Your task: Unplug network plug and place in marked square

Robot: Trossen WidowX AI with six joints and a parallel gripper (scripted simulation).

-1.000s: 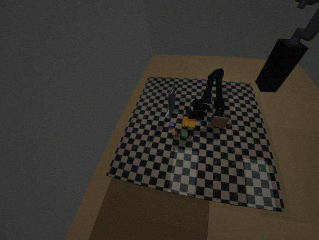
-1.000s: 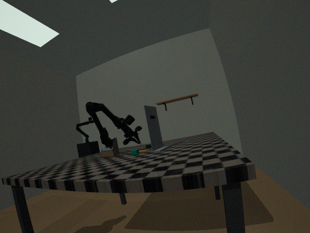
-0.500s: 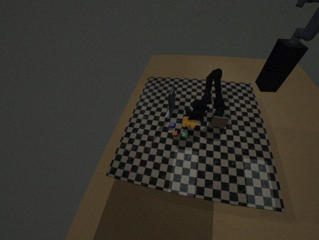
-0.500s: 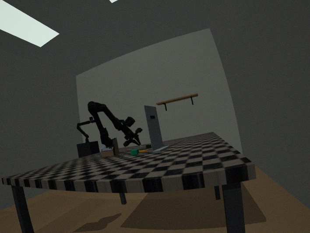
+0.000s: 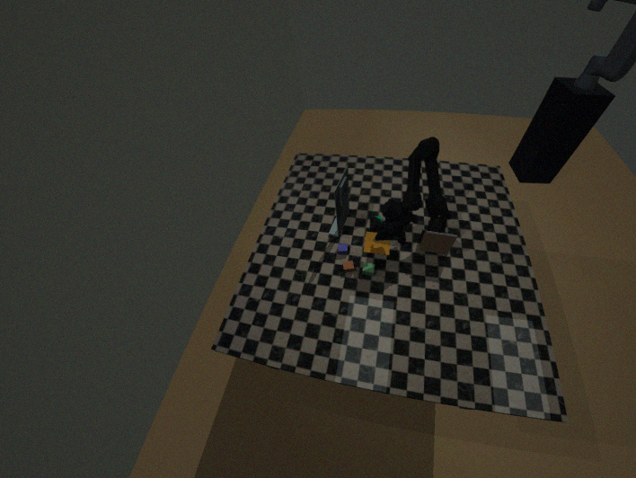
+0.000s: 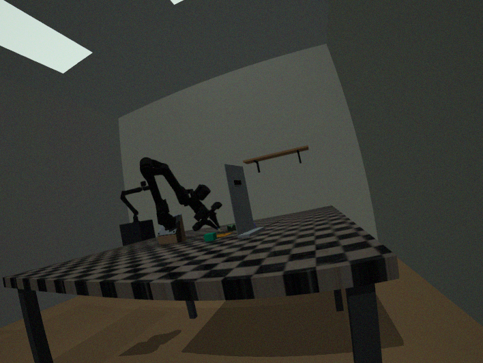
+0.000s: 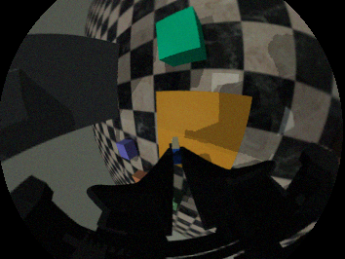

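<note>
Now: gripper tip 30 mm above the orange marked square and 10 mm past it. From my gripper tip the other things lie so: purple cube 150 mm ahead, 50 mm to the left, 20 mm below; light green cube 150 mm to the left, 30 mm ahead, 20 mm below; network plug right at my gripper tip.
</note>
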